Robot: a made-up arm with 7 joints. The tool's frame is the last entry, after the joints. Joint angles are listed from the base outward. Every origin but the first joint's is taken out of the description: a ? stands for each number. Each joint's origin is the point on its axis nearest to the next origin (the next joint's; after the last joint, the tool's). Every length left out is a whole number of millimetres.
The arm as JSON. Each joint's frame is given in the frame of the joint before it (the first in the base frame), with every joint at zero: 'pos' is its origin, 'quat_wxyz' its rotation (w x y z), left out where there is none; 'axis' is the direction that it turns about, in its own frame. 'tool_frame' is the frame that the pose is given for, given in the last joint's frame.
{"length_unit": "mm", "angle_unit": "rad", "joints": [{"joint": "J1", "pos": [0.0, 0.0, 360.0], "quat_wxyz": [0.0, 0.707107, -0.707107, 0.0], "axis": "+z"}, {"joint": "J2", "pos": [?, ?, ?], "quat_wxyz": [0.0, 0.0, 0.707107, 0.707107], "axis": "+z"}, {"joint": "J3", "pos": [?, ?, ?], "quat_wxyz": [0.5, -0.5, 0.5, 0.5], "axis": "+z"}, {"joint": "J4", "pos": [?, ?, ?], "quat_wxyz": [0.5, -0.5, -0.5, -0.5], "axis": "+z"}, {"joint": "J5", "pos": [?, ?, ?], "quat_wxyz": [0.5, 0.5, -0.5, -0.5], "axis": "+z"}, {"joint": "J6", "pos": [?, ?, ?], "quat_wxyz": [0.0, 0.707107, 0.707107, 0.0], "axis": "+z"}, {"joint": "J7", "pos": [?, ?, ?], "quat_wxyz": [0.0, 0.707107, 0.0, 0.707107], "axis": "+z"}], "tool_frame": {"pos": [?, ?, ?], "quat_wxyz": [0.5, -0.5, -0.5, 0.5]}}
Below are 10 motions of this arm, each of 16 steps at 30 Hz.
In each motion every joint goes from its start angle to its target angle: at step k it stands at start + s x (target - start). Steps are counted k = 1, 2, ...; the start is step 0. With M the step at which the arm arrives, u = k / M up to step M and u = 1 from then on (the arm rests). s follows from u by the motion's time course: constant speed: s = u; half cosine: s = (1 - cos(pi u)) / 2; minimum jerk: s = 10 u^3 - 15 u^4 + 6 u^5.
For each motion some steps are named. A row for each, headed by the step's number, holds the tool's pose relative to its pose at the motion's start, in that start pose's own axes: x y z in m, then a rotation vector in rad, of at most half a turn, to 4 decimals.
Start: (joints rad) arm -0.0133 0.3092 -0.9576 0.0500 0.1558 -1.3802 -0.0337
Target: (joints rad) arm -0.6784 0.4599 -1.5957 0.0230 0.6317 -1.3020 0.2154
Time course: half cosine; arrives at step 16
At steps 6, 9, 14, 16:
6: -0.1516 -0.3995 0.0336 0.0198 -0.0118 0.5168
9: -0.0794 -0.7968 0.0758 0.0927 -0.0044 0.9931
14: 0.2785 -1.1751 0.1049 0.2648 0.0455 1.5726
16: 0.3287 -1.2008 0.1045 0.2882 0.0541 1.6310

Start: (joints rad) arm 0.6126 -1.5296 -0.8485 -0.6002 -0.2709 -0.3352 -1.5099
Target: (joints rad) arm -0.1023 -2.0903 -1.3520 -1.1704 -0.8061 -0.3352 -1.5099
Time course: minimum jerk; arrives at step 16
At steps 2, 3, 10, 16:
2: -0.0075 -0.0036 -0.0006 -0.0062 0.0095 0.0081
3: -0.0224 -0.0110 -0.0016 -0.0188 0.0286 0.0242
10: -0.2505 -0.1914 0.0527 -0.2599 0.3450 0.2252
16: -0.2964 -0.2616 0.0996 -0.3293 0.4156 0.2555

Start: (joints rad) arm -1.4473 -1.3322 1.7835 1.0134 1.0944 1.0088 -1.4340
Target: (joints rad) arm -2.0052 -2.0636 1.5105 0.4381 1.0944 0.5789 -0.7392
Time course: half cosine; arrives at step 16
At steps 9, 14, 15, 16:
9: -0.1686 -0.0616 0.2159 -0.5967 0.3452 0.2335
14: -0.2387 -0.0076 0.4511 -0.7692 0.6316 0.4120
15: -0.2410 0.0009 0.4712 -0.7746 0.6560 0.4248
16: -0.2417 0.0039 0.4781 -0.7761 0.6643 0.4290

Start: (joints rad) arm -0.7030 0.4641 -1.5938 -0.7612 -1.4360 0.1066 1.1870
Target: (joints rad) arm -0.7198 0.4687 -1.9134 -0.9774 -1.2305 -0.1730 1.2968
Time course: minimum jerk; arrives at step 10
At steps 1, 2, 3, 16:
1: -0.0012 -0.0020 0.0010 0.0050 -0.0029 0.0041
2: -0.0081 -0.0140 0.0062 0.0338 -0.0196 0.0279
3: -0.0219 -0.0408 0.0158 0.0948 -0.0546 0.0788
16: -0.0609 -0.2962 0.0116 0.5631 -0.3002 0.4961

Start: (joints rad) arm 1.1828 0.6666 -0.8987 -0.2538 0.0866 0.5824 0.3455
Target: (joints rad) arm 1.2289 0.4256 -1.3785 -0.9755 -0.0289 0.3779 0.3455
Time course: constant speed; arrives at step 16
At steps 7, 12, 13, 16:
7: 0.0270 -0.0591 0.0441 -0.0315 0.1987 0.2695
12: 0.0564 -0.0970 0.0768 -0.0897 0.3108 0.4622
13: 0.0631 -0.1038 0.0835 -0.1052 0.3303 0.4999
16: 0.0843 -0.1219 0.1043 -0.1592 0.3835 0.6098

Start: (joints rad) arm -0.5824 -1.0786 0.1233 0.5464 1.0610 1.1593 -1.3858
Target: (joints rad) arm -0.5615 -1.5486 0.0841 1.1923 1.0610 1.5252 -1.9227
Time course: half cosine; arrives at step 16
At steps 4, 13, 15, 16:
4: -0.0234 0.0061 0.0512 0.0975 -0.0024 0.0565
13: -0.2121 -0.0861 0.3126 0.5939 0.0074 0.4864
15: -0.2338 -0.1072 0.3331 0.6372 0.0075 0.5394
16: -0.2366 -0.1101 0.3356 0.6426 0.0074 0.5463

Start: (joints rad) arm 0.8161 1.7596 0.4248 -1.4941 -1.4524 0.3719 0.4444
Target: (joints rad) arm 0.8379 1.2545 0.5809 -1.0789 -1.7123 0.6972 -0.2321
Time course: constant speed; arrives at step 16
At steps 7, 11, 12, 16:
7: 0.1109 -0.0395 -0.0245 0.0090 0.4150 -0.0825
11: 0.1775 -0.0627 -0.0553 -0.0037 0.6639 -0.1345
12: 0.1939 -0.0686 -0.0651 -0.0090 0.7267 -0.1488
16: 0.2573 -0.0933 -0.1129 -0.0391 0.9776 -0.2145

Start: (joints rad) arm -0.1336 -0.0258 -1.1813 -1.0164 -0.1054 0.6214 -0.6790
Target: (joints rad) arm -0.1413 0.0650 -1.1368 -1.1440 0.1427 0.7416 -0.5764
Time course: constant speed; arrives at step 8
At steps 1, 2, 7, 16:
1: 0.0034 0.0036 -0.0013 -0.0188 0.0082 -0.0023
2: 0.0068 0.0074 -0.0027 -0.0373 0.0167 -0.0042
7: 0.0234 0.0268 -0.0120 -0.1245 0.0630 -0.0068
16: 0.0266 0.0309 -0.0142 -0.1408 0.0731 -0.0061

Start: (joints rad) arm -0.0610 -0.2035 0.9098 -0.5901 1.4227 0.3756 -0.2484
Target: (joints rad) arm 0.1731 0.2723 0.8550 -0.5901 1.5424 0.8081 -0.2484
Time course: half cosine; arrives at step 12
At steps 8, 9, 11, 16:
8: 0.3384 0.0301 -0.1037 -0.1660 -0.0810 -0.5254
9: 0.3856 0.0210 -0.1139 -0.1864 -0.0925 -0.5997
11: 0.4435 0.0050 -0.1251 -0.2113 -0.1067 -0.6931
16: 0.4510 0.0025 -0.1265 -0.2145 -0.1086 -0.7054

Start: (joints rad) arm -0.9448 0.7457 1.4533 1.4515 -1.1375 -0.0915 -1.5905
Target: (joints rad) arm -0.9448 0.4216 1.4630 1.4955 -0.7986 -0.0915 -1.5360
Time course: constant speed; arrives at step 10
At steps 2, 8, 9, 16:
2: -0.0041 0.0126 0.0068 -0.0594 0.0177 -0.0485
8: -0.0162 0.0487 0.0355 -0.2403 0.0898 -0.1784
9: -0.0181 0.0545 0.0415 -0.2706 0.1045 -0.1975
16: -0.0200 0.0604 0.0479 -0.3010 0.1200 -0.2159

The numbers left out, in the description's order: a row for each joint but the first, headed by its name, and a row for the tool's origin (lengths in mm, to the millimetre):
J2: 51.0 167.0 0.0
J3: 398.0 -2.0 0.0
J4: -174.0 238.0 0.0
J5: 37.0 12.0 0.0
J6: 33.0 311.0 0.0
J7: -469.0 305.0 0.0
tool: -117.0 14.0 0.0

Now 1 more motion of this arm.
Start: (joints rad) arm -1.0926 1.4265 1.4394 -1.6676 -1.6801 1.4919 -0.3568
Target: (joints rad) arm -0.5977 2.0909 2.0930 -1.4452 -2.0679 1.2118 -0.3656
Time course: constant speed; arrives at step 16
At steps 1, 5, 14, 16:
1: 0.0174 -0.0129 -0.0284 -0.0331 0.0507 -0.0526
5: 0.0542 -0.0710 -0.1350 -0.1537 0.2643 -0.2512
14: -0.0312 -0.1617 -0.2888 -0.3637 0.7969 -0.6033
16: -0.0707 -0.1635 -0.2994 -0.4002 0.9220 -0.6581

